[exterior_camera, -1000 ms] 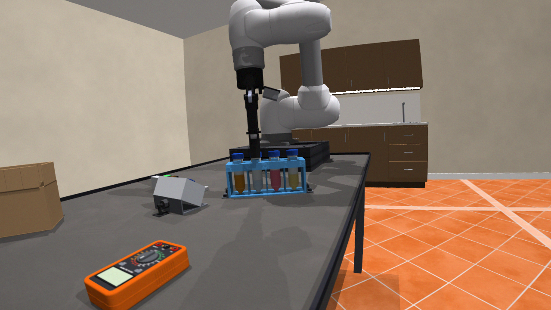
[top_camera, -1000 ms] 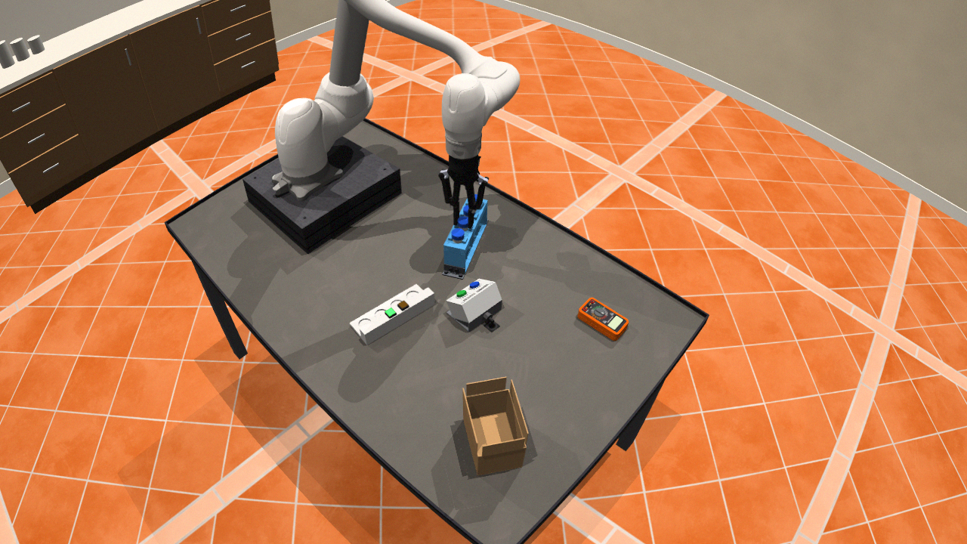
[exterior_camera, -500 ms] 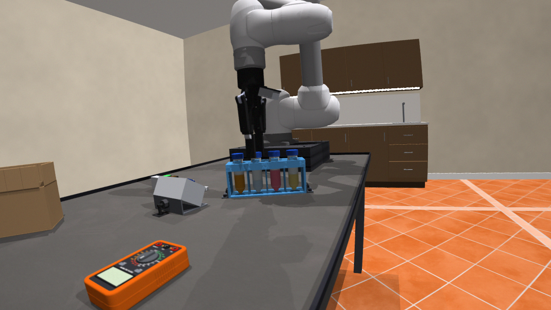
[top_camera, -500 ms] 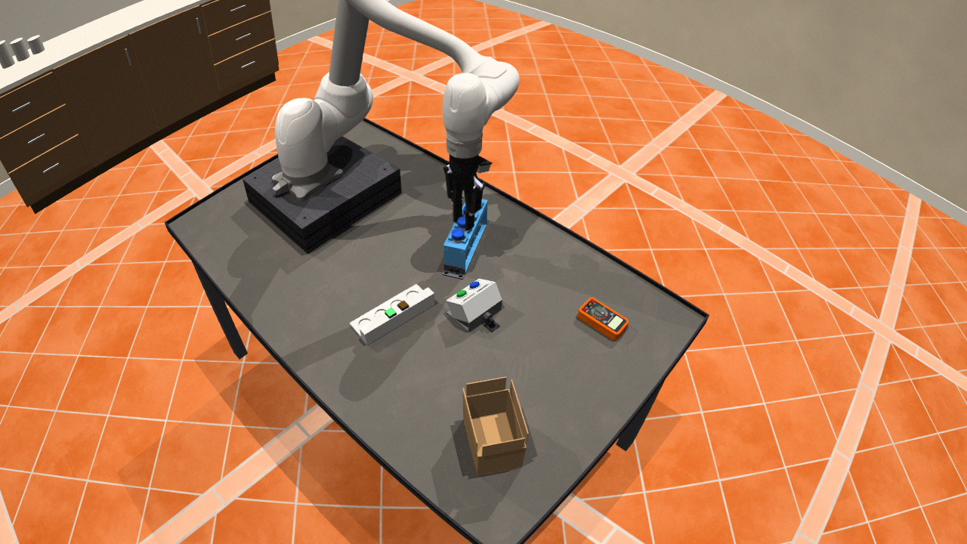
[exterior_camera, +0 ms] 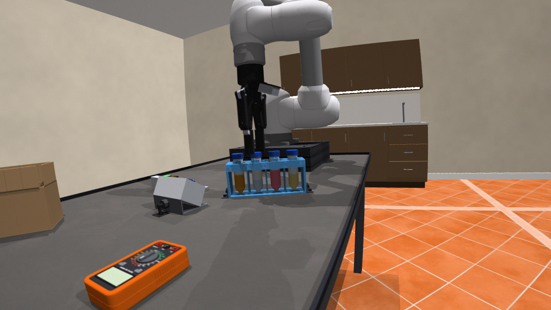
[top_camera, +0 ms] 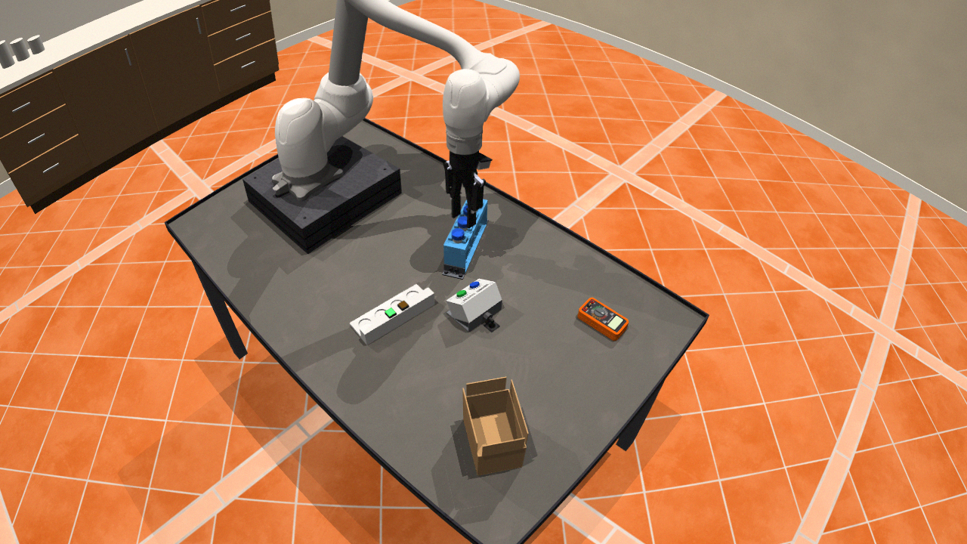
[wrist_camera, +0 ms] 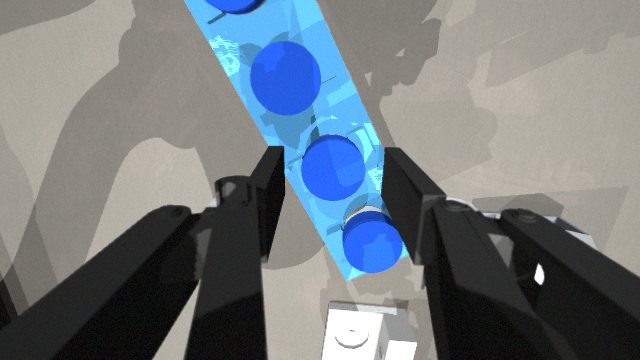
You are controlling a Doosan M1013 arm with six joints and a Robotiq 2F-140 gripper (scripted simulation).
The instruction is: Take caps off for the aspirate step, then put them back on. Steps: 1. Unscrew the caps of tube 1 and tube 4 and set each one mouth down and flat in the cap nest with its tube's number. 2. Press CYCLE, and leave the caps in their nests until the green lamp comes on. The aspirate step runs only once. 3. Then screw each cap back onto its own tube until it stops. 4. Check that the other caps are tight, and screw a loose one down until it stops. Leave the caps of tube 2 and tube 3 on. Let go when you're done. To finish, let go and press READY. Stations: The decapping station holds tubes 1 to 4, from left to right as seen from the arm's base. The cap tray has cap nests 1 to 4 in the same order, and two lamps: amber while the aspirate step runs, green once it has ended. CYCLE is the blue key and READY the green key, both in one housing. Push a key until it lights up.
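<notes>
Right now the green key is 14 cm ahead of my hand, 17 cm to the right of it and 8 cm below it. Also, from my hand: grey key housing: 16 cm ahead, 15 cm to the right, 10 cm below; then blue key: 15 cm ahead, 12 cm to the right, 8 cm below.
</notes>
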